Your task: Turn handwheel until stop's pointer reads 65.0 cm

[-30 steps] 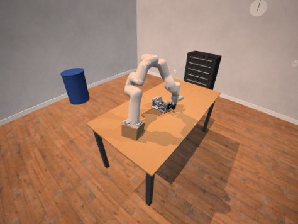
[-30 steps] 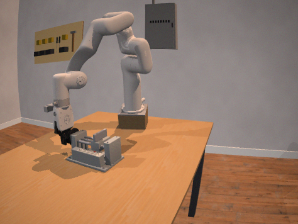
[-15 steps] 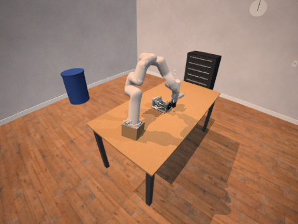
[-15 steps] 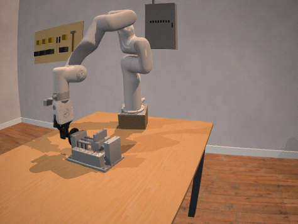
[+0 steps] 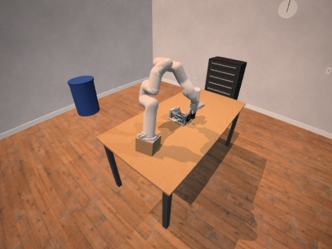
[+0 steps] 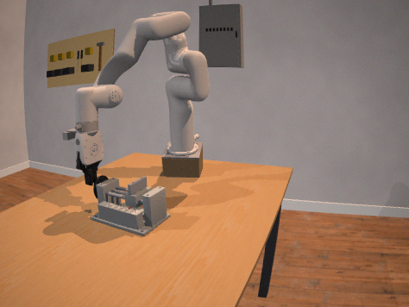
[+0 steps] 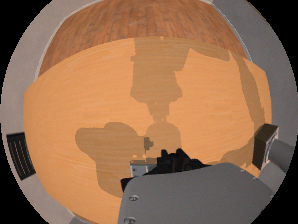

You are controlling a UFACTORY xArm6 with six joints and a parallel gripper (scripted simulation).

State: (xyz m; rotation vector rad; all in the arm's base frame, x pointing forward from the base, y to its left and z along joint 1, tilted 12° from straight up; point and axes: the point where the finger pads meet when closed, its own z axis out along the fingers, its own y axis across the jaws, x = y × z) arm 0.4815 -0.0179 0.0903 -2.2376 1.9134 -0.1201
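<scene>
My gripper is now 1 cm past the black handwheel, 2 cm to the right of it and 1 cm above it. The rest, counted from my hand: grey stop fixture 3 cm behind, 19 cm to the left, 1 cm below.
</scene>
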